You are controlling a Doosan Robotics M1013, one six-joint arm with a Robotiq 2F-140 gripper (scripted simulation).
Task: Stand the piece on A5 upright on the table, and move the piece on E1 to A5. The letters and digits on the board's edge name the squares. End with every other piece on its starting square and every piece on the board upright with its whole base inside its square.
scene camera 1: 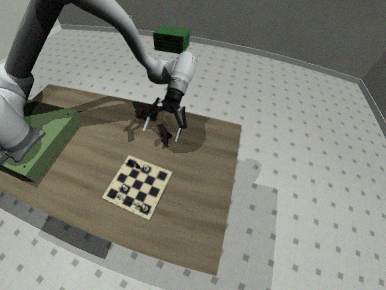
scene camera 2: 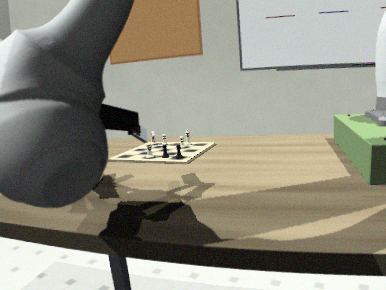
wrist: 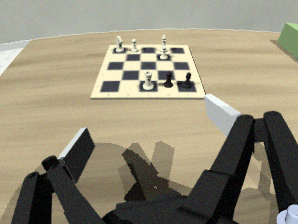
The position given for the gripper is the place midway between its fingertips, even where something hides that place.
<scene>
In view: the gripper (scene camera 2: 114,145) and a small chessboard (scene camera 1: 146,187).
The small chessboard also shows in scene camera 2 (scene camera 2: 138,154) and in the wrist view (wrist: 121,77). The gripper also shows in scene camera 1 (scene camera 1: 159,136) and in the wrist view (wrist: 146,122).
</scene>
